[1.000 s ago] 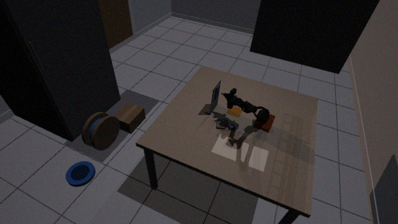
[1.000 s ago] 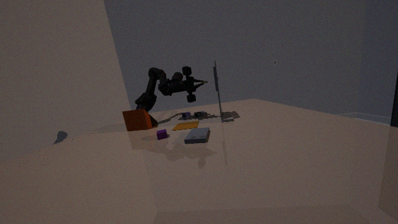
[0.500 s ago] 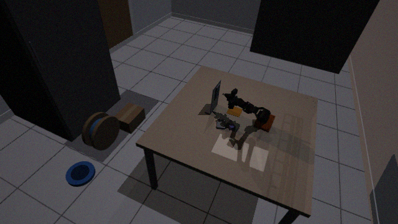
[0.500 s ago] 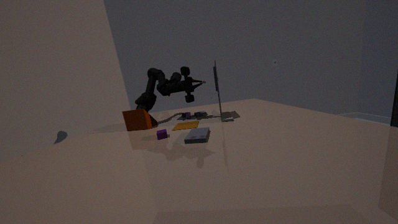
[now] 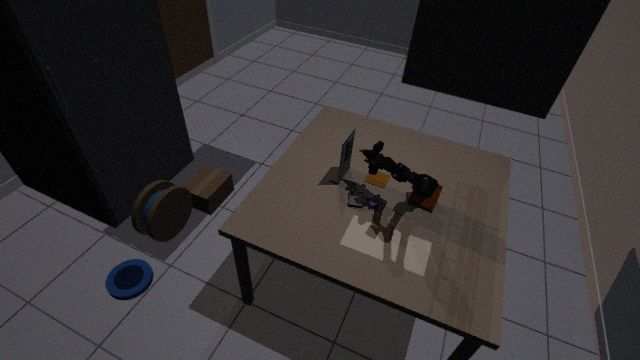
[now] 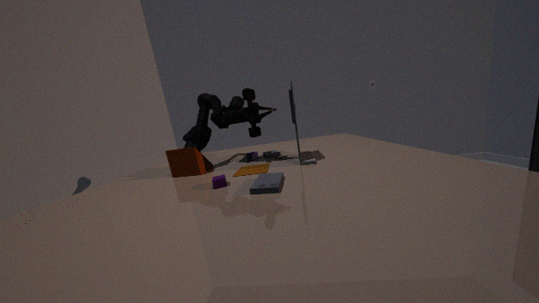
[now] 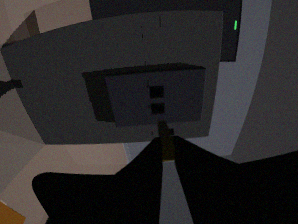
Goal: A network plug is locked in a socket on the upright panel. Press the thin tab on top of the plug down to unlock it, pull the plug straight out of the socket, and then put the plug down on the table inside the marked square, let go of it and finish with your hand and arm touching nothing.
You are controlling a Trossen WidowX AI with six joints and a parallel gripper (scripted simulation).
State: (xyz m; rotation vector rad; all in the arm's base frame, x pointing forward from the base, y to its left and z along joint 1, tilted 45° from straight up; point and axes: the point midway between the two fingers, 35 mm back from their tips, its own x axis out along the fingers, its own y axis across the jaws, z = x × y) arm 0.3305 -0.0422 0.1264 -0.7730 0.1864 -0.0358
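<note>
The orange marked square lies 90 mm behind my gripper tip, 70 mm to the right of it and 210 mm below it. Also, from my gripper tip: yellow network plug (right at my gripper tip); upright grey panel (90 mm ahead, 10 mm to the left, 80 mm below).
</note>
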